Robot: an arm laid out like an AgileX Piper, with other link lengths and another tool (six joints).
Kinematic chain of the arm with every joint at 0, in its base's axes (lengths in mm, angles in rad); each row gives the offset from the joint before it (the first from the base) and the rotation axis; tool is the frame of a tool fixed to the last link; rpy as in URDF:
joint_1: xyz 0 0 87.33 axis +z
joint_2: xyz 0 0 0 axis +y
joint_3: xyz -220.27 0 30.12 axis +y
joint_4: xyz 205.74 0 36.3 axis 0.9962 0 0.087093
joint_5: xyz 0 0 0 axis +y
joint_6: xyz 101.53 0 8.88 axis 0.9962 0 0.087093
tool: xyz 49.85 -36 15.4 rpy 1.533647 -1.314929 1.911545
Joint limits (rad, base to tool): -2.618..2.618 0..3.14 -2.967..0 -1.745..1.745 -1.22..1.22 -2.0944..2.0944
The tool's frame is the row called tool.
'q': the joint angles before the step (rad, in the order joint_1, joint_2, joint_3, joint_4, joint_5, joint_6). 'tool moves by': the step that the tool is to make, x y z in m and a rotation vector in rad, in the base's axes. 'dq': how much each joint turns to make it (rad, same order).
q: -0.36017, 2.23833, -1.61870, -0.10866, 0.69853, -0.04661
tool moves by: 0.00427, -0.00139, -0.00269, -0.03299, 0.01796, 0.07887
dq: -0.00001, 0.01555, -0.00757, -0.01449, -0.00843, -0.07522
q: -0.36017, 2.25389, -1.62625, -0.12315, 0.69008, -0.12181
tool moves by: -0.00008, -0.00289, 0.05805, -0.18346, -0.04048, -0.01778
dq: 0.05476, -0.12417, 0.00609, -0.25699, 0.05357, 0.19648
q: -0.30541, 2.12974, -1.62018, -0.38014, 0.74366, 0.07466
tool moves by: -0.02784, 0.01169, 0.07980, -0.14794, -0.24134, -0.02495
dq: 0.04301, -0.31940, 0.25033, -0.26822, -0.13434, 0.28686
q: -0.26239, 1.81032, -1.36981, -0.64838, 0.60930, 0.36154
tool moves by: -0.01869, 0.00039, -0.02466, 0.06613, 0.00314, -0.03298
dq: -0.02625, -0.03314, 0.13426, 0.00864, -0.07515, 0.06153
